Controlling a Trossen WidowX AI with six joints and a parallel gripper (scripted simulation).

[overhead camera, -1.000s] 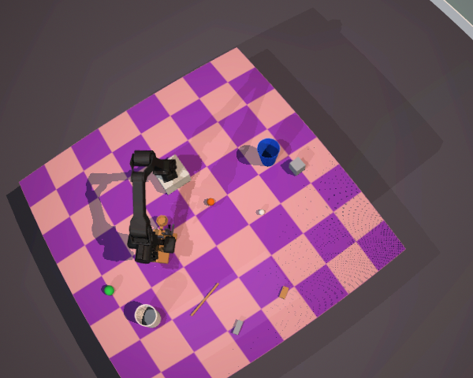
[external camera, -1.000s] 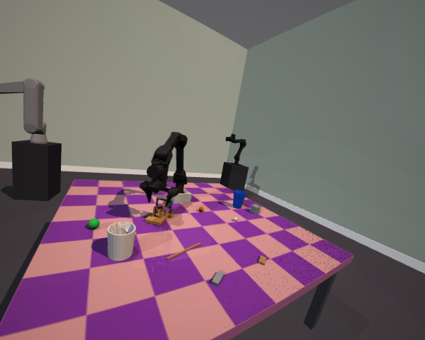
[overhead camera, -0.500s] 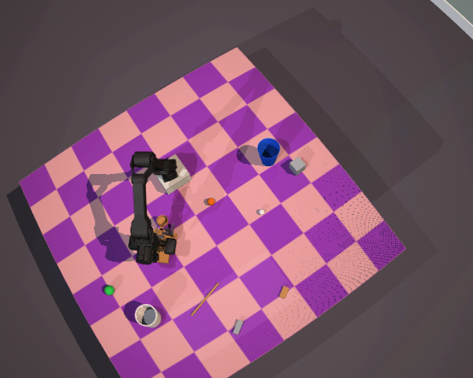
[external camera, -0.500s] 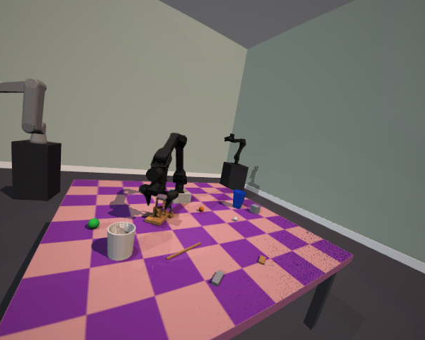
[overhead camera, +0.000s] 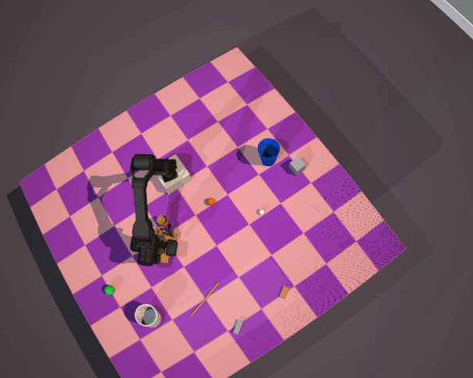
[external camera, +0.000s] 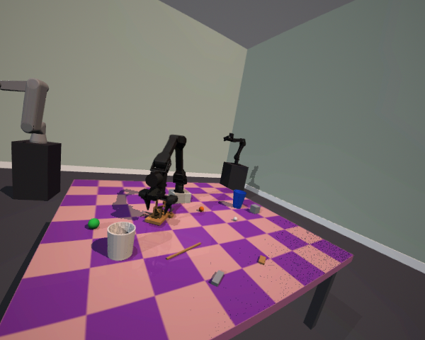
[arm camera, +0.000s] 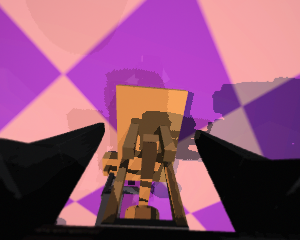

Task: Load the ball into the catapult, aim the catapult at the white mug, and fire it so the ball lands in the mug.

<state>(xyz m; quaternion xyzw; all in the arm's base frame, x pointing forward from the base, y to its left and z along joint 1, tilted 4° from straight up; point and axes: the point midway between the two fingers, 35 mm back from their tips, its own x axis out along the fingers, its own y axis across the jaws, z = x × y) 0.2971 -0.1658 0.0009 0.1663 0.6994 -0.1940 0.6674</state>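
My gripper tip is 28 cm to the right of the orange ball, 12 cm past it and 3 cm above it. Also, from my gripper tip: wooden catapult: 6 cm behind, 5 cm to the left; green ball: 26 cm to the right, 7 cm ahead, 3 cm below; wooden stick: 25 cm ahead, 10 cm to the left, 4 cm below.
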